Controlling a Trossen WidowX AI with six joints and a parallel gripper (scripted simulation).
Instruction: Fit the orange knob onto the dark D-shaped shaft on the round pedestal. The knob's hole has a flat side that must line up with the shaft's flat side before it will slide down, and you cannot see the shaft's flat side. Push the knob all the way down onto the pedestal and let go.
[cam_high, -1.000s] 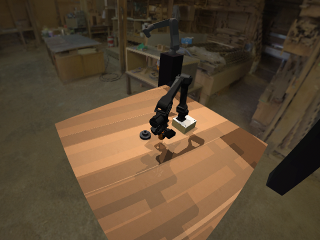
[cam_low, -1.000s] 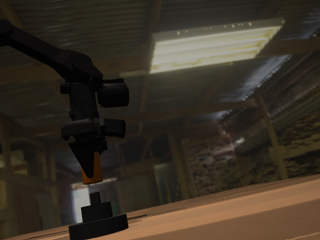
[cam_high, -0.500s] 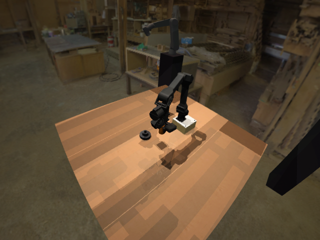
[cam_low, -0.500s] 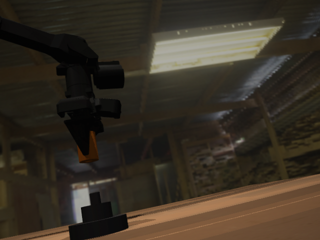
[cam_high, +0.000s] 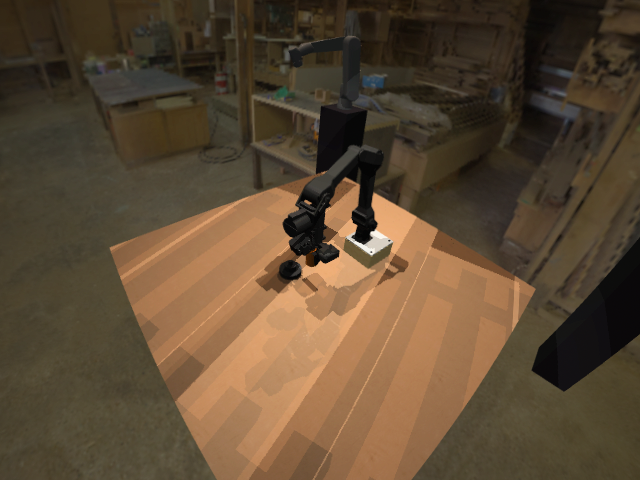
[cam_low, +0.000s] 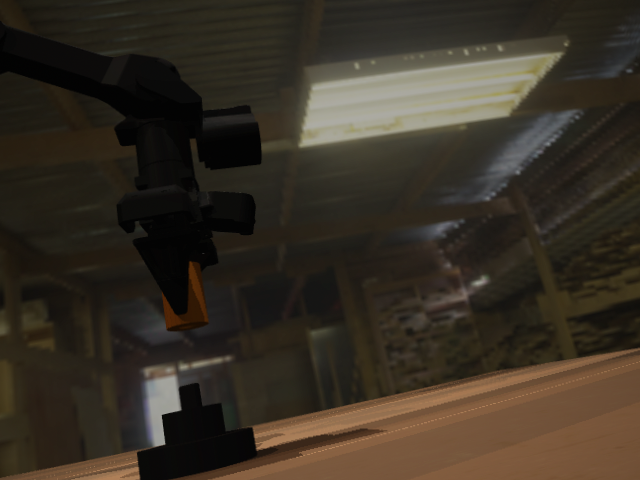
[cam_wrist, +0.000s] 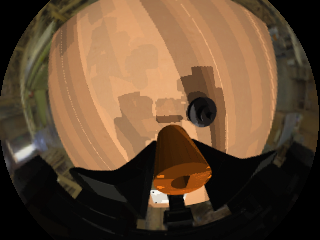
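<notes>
Right now my gripper tip is 10 cm to the left of the pedestal and 10 cm above it. From my gripper tip the other things lie so: orange knob: 2 cm above.
</notes>
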